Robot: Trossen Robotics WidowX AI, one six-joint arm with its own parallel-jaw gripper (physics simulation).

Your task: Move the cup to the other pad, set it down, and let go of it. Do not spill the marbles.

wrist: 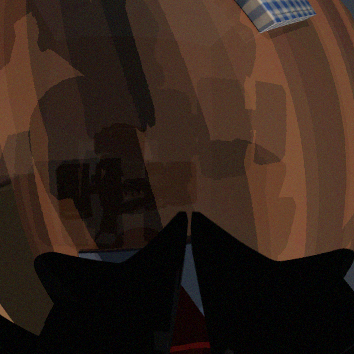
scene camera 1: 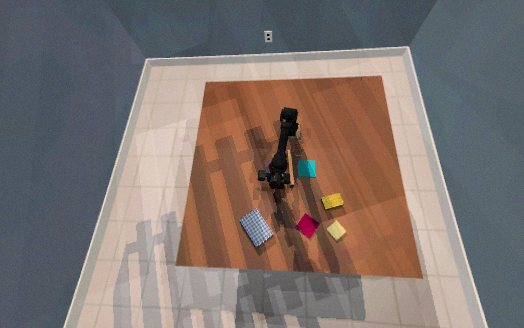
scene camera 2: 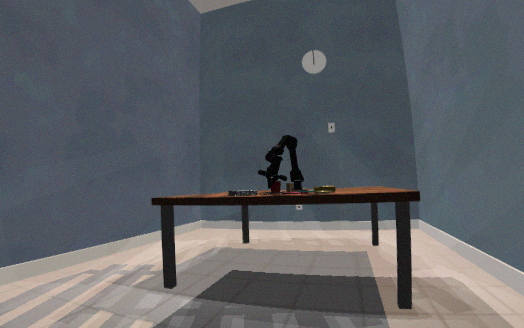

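Pixels of known places: gripper, between the fingertips: (wrist: pixel 187 218) (scene camera 2: pixel 268 188); arm's base, origin of its link: (scene camera 1: pixel 290 131) (scene camera 2: pixel 297 189).
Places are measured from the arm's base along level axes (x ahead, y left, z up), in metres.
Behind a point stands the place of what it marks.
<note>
The red cup (scene camera 2: pixel 276 186) @(x 0.313, y -0.079, z 0.030 m) (wrist: pixel 189 327) @(x 0.317, y -0.107, z 0.052 m) stands upright by the gripper; in the wrist view part of its wall and red rim shows through the gap behind the fingertips. A blue pad (wrist: pixel 102 256) @(x 0.333, y -0.060, z -0.007 m) lies under the cup, mostly hidden by the fingers. A flat cyan square pad (scene camera 1: pixel 307 169) @(x 0.268, y 0.110, z -0.007 m) lies to the right of the arm in scene camera 1. My gripper (wrist: pixel 187 218) @(x 0.371, y -0.114, z 0.020 m) (scene camera 2: pixel 270 186) @(x 0.371, y -0.114, z 0.020 m) is low over the table, its black fingertips almost touching, with nothing between them. The cup is hidden under the arm in scene camera 1. The marbles do not show.
A wooden stick (scene camera 1: pixel 291 170) @(x 0.298, y 0.009, z 0.048 m) lies between the arm and the cyan pad. A magenta square (scene camera 1: pixel 307 225) @(x 0.609, y 0.105, z -0.003 m), a yellow block (scene camera 1: pixel 332 201) @(x 0.470, y 0.246, z 0.020 m) (scene camera 2: pixel 324 189) @(x 0.503, y 0.251, z 0.004 m), a pale yellow block (scene camera 1: pixel 336 230) @(x 0.628, y 0.263, z 0.000 m) and a blue-checked block (scene camera 1: pixel 256 227) @(x 0.638, y -0.183, z 0.015 m) (scene camera 2: pixel 243 192) @(x 0.717, y -0.144, z 0.006 m) (wrist: pixel 287 12) @(x 0.555, y -0.217, z 0.015 m) lie farther from the arm's base.
</note>
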